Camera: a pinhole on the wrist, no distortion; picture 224 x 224 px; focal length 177.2 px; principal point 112.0 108.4 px. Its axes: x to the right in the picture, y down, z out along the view. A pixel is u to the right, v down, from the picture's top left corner.
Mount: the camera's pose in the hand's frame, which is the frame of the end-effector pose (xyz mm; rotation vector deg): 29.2 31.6 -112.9 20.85 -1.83 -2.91
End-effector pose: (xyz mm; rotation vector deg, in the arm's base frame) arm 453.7 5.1 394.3 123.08 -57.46 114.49
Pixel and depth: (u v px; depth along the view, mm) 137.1 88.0 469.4
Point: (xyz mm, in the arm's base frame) 811.1 -13.8 483.1
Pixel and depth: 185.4 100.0 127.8
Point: 466.1 -12.0 471.5
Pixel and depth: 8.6 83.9 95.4
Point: 434.2 40.4 375.9
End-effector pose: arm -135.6 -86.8 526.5 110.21 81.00 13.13
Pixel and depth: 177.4 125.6 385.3
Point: 5.4 -54.4 244.9
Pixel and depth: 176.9 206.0 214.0
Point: 19.9 -61.0 444.0
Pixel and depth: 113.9 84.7 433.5
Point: -119.5 -171.9 214.2
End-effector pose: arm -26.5 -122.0 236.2 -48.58 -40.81 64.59
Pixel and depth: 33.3 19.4 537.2
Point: -148.7 -371.1 708.0
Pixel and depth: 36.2 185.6 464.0
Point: -433.0 -197.9 363.1
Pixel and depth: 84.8 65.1 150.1
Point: -12.8 -131.2 290.1
